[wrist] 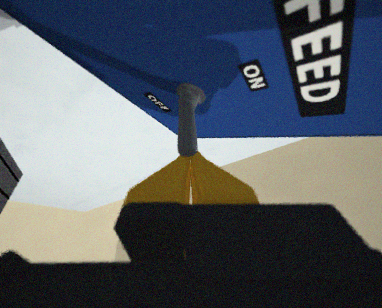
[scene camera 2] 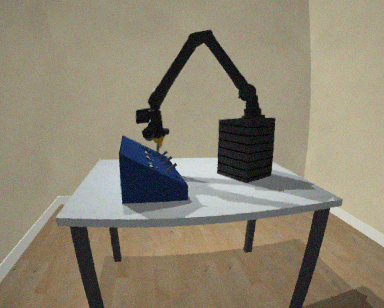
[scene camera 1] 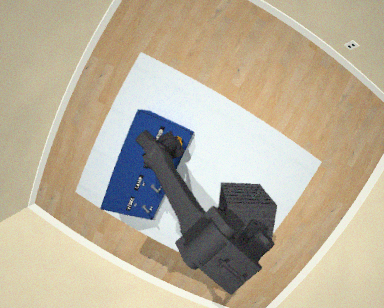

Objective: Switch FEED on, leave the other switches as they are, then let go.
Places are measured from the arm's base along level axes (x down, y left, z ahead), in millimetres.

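Pixels of known places: gripper, fingertip midpoint: (wrist: 190, 153) (scene camera 2: 160, 147) (scene camera 1: 179, 138); arm's base, link origin: (scene camera 2: 253, 118) (scene camera 1: 252, 234).
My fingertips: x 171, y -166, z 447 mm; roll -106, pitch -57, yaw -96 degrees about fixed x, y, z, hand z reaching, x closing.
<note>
Ahead of a thing's pixels: the offset from my fingertips to its middle. "spot": to the spot under its first point. Level surfaces: height alone.
A blue sloped switch box {dx +57, dy +214, dz +79 mm} (scene camera 1: 122, 167) (scene camera 2: 145, 180) (wrist: 140, 35) carries switches with grey levers. The FEED label {dx -5, dy +33, dz +85 mm} (wrist: 320, 65) (scene camera 1: 160, 133) is beside the FEED lever {dx +3, dy +28, dz +16 mm} (wrist: 187, 120), which points straight toward my fingertips in the wrist view. The ON label {spot: dx +7, dy +32, dz +61 mm} (wrist: 253, 76) is to the right of the lever's base and the OFF label {spot: dx +47, dy +27, dz -15 mm} (wrist: 157, 102) to its left. My gripper (wrist: 190, 153) (scene camera 2: 158, 146) is shut and holds nothing. Its yellow fingertips are right at the lever's free end and seem to touch it. In scene camera 1 my arm hides the FEED lever.
The LAMP label {dx -5, dy +273, dz +65 mm} (scene camera 1: 138, 182) and lever {dx +9, dy +266, dz -16 mm} (scene camera 1: 156, 188), and the VALVE label {dx -5, dy +392, dz +56 mm} (scene camera 1: 130, 203) and lever {dx +9, dy +386, dz -26 mm} (scene camera 1: 147, 208), are lower on the box. My arm covers the DRIVE switch there. A black ribbed block (scene camera 1: 250, 200) (scene camera 2: 246, 150) under the arm stands on the white table {dx +123 mm} (scene camera 1: 240, 145) (scene camera 2: 280, 175).
</note>
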